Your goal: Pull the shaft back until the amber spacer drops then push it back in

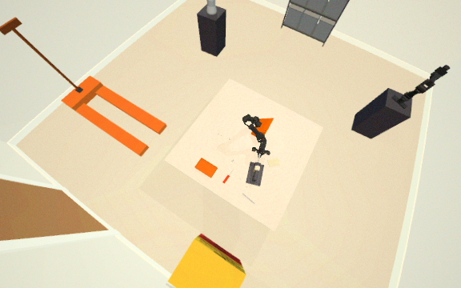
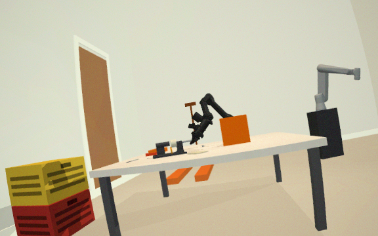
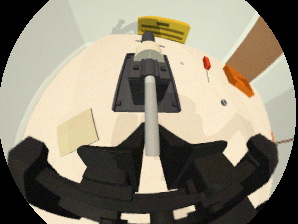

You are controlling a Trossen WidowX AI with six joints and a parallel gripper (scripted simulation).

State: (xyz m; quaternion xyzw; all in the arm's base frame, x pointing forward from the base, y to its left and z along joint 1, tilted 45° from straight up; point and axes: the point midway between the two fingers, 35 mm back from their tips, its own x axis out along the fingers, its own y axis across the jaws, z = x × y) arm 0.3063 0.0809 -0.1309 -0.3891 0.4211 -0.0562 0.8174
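My gripper tip is now 5 cm short of the grey shaft, 3 cm below it and 1 cm to the right of it. The rest, counted from my gripper tip: beige card 16 cm to the left, 5 cm below, 5 cm behind; white spacer 12 cm ahead, 3 cm to the left, 2 cm above; dark shaft fixture 16 cm ahead, 4 cm to the left, 1 cm below.
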